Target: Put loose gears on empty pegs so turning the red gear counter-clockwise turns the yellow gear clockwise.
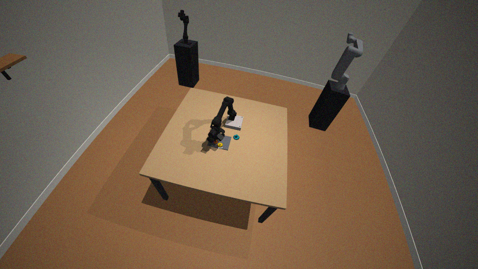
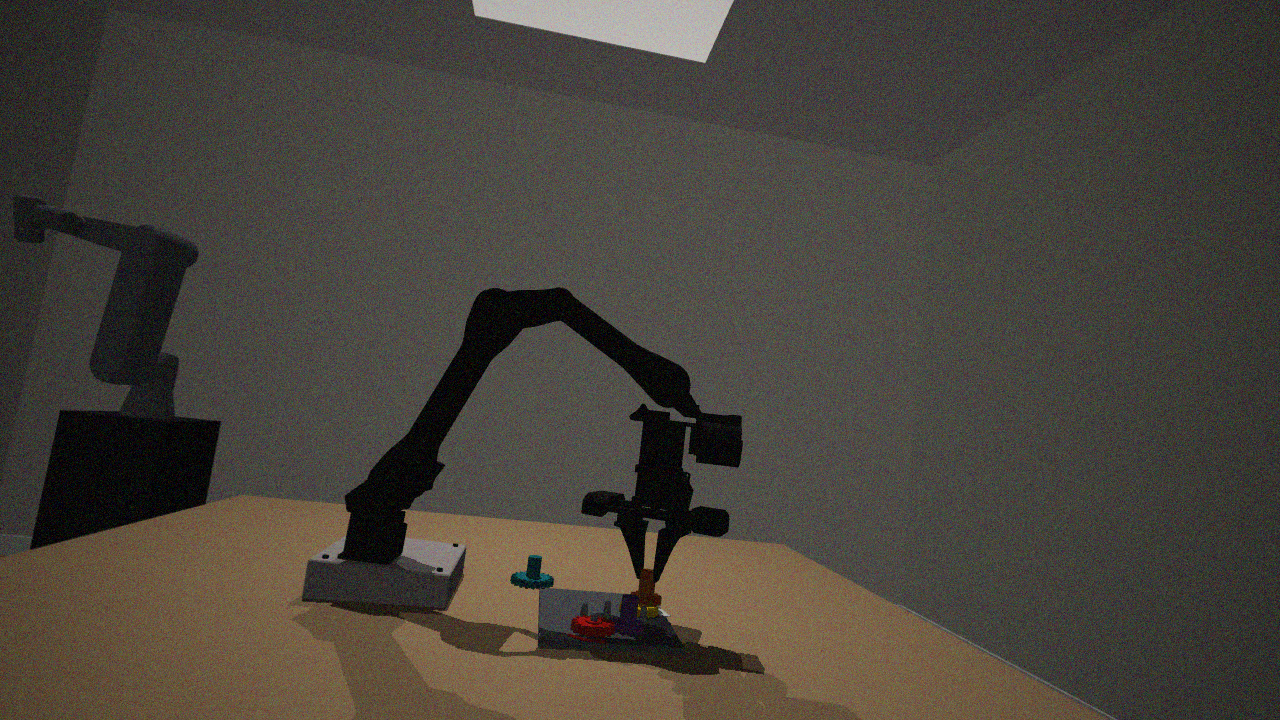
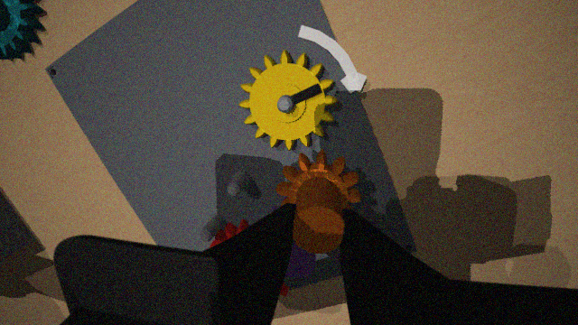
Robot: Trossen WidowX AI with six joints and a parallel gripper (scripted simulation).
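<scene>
Now: the purple gear 2 cm behind my gripper tip, 3 cm to the right of it and 4 cm below it. The rest, counted from my gripper tip: grey board: 5 cm behind, 3 cm to the left, 5 cm below; then yellow gear: 5 cm to the left, 5 cm below; then orange gear: 1 cm below.
</scene>
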